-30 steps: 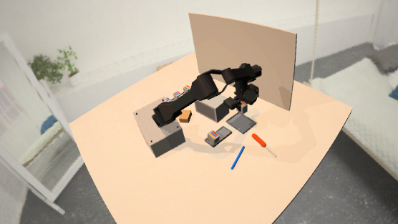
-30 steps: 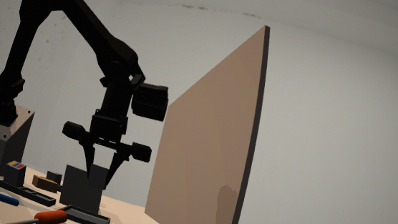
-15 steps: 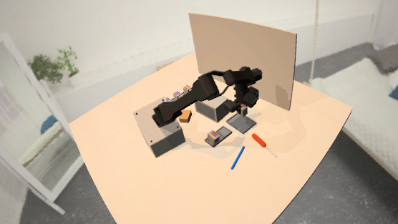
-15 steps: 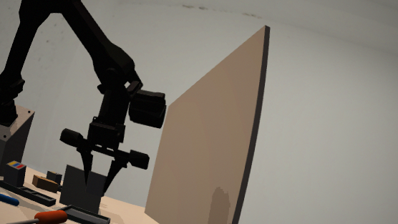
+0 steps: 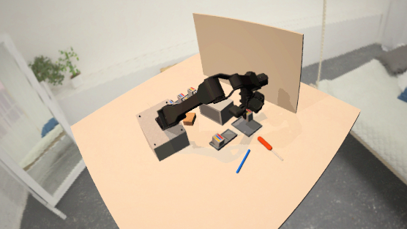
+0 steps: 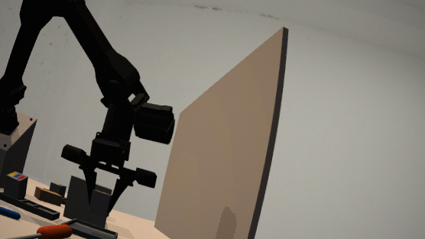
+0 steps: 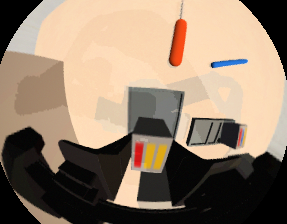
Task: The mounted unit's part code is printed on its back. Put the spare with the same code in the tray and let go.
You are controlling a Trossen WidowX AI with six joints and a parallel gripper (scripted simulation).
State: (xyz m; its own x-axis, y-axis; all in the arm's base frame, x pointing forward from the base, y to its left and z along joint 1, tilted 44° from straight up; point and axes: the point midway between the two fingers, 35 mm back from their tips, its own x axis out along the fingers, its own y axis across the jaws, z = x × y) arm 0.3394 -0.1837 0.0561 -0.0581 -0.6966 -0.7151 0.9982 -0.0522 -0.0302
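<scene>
The flat grey tray lies 10 mm behind my gripper tip and 50 mm below it. From my gripper tip the other things lie so: brown block: 190 mm behind, 240 mm to the left, 40 mm below; then mounted unit: 50 mm behind, 190 mm to the left; then blue pen: 180 mm behind, 150 mm to the right, 50 mm below.
</scene>
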